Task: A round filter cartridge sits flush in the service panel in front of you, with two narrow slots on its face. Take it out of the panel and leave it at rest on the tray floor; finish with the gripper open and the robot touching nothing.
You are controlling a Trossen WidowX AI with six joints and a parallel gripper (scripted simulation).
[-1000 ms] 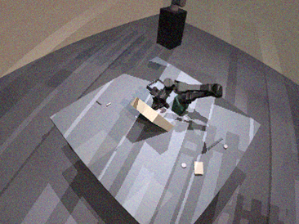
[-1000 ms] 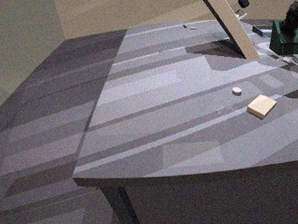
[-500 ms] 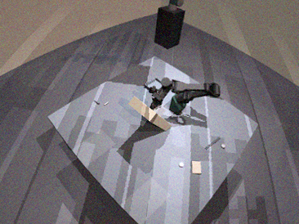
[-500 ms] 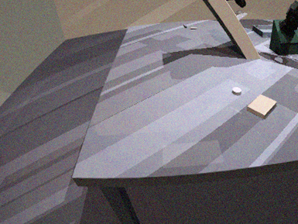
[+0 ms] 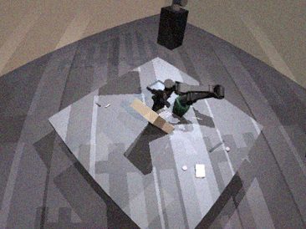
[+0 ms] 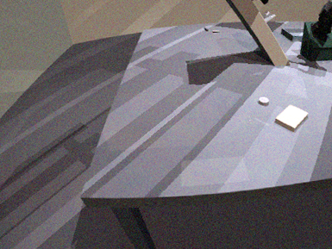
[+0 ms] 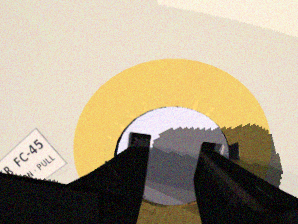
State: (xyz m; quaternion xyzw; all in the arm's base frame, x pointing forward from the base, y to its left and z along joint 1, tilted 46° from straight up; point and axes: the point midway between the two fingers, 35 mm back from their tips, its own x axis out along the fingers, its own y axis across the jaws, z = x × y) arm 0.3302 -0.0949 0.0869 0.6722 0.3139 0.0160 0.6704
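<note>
My gripper tip is 10 mm short of the round pale cartridge and 10 mm above it. From my gripper tip the other things lie so: service panel 80 mm below, 40 mm behind.
</note>
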